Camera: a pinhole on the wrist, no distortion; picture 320 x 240 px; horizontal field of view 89.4 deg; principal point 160.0 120.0 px. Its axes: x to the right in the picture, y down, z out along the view. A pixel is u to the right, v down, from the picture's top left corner.
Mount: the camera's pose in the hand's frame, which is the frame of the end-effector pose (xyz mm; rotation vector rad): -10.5 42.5 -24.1 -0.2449 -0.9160 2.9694
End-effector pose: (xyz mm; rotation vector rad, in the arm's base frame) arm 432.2 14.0 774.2 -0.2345 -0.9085 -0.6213
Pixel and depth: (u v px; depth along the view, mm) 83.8 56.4 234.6
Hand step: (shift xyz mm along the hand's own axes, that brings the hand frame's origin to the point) 59.8 -19.7 234.7
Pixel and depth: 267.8 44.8 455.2
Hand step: -386.4 -15.3 422.6
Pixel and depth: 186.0 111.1 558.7
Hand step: -187.5 -237.5 435.7
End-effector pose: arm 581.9 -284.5 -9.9 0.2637 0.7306 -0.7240
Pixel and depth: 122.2 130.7 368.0
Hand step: 17.3 -188.9 274.4
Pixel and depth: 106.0 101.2 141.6
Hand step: 13.6 -26.2 107.3
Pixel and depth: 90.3 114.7 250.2
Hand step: 56.6 -97.8 199.8
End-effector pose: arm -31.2 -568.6 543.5 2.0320 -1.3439 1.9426
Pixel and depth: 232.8 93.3 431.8
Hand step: -271.8 -125.9 340.2
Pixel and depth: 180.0 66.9 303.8
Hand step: -97.5 -41.9 274.2
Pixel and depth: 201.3 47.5 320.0
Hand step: -144.7 -11.7 305.6
